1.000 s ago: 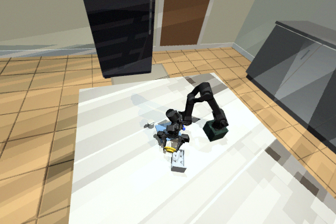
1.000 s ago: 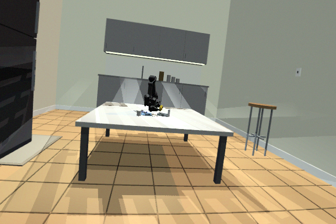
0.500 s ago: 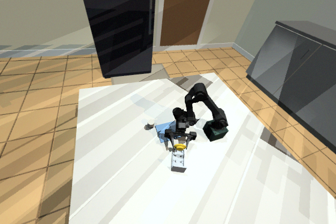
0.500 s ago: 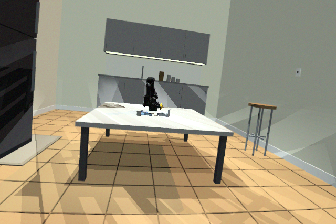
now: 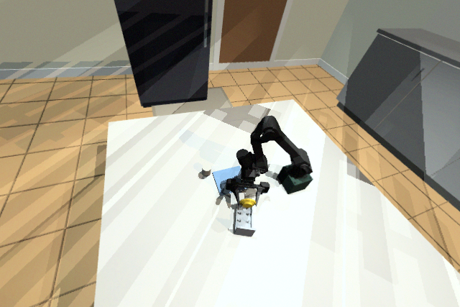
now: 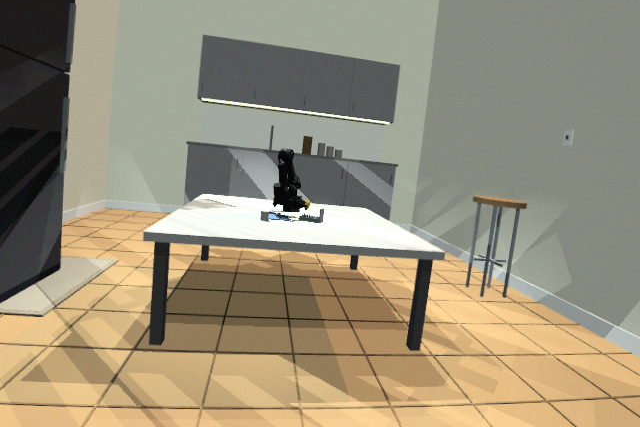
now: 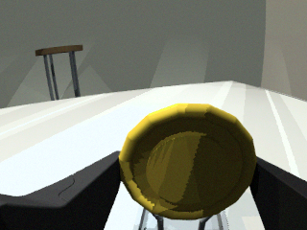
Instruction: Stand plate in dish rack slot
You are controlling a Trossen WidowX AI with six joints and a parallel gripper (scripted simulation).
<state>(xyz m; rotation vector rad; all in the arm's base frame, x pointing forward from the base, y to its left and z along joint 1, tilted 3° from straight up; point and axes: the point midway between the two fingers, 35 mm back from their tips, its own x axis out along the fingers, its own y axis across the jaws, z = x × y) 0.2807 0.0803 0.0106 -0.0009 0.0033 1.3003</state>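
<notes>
Now: gripper tip 6 cm above the grey dish rack, 3 cm to the right of it and 1 cm short of it. From my gripper tip the other things lie so: blue spoon (20 cm to the right, 9 cm behind, 8 cm below); then yellow plate (1 cm to the right); then white cup (23 cm to the right, 13 cm ahead, 6 cm below).
</notes>
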